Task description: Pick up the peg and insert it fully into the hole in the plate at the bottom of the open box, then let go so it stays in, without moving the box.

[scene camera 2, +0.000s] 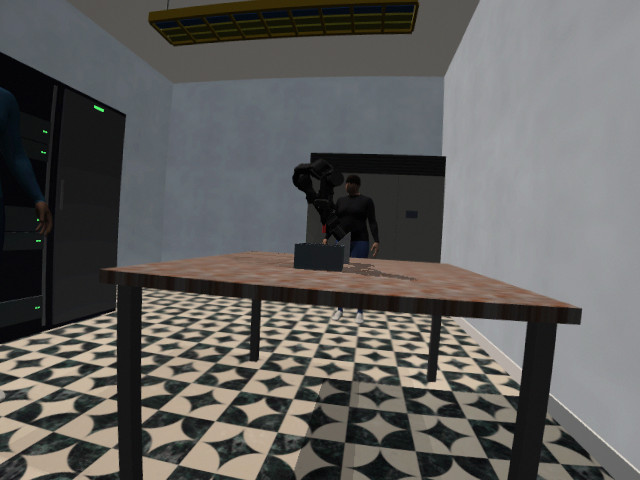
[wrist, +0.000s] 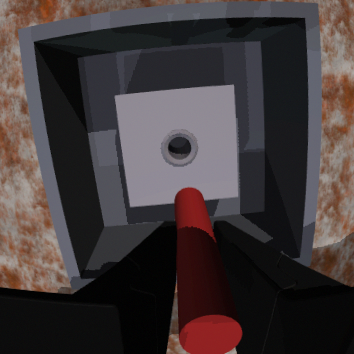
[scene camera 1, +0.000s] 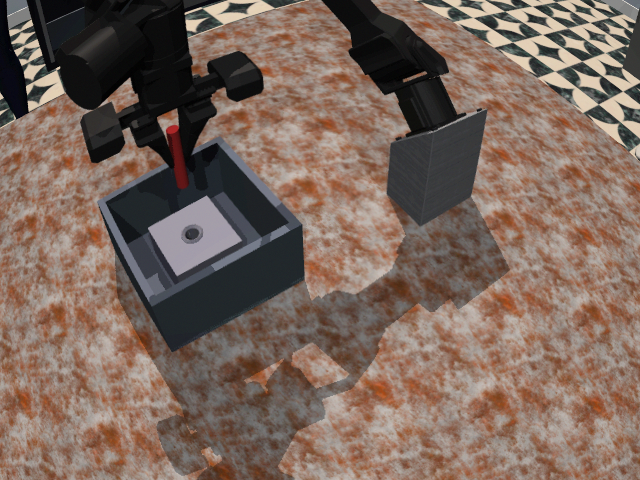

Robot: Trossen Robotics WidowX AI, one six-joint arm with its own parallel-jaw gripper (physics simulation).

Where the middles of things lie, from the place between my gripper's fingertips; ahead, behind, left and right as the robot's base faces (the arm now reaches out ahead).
Labels:
I see the dark grey box (scene camera 1: 271, 261) 1 cm to the right of my hand and 13 cm below it. From my hand the other things lie so: red peg (scene camera 1: 173, 135) (1 cm above).

